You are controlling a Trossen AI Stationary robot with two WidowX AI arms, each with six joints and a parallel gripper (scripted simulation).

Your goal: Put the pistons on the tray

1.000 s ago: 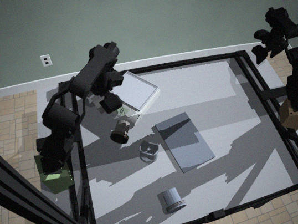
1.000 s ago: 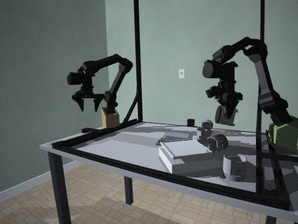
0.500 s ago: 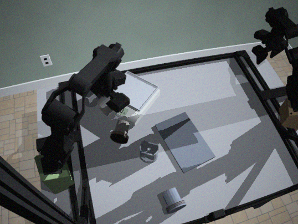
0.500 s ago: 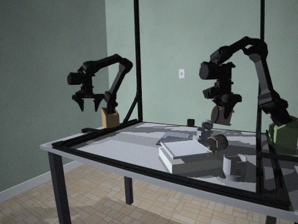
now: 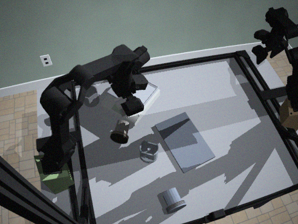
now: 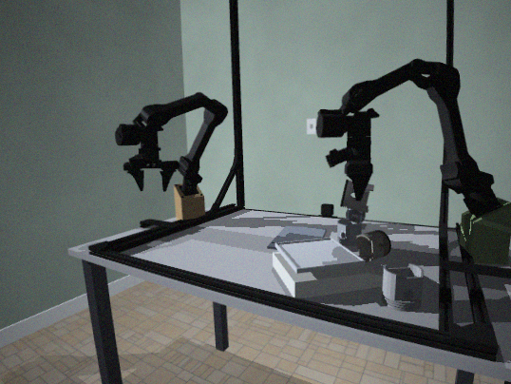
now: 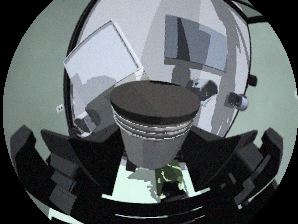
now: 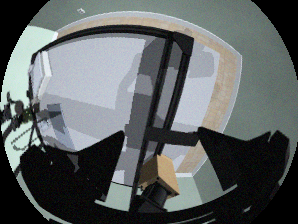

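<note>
My left hand is 21 cm to the left of the flat steel tray, 20 cm above it and 12 cm past it. Round my left hand: white scale (15 cm below, 15 cm ahead, 6 cm to the right).
</note>
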